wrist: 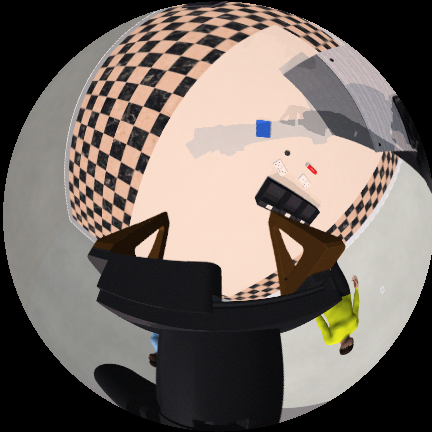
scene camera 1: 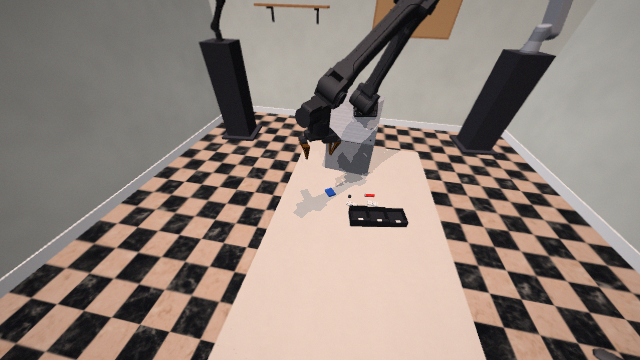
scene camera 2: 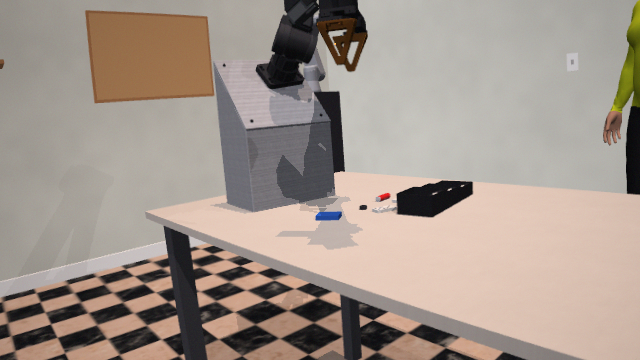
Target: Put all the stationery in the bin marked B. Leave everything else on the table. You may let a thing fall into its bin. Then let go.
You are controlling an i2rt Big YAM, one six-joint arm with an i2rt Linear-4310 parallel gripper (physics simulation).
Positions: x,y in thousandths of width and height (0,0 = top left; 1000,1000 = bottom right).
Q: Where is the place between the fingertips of my gripper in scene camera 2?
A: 541,190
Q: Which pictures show the black three-compartment bin unit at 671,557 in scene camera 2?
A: The wrist view, scene camera 1 and scene camera 2: all of them.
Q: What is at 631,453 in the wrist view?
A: A black three-compartment bin unit.
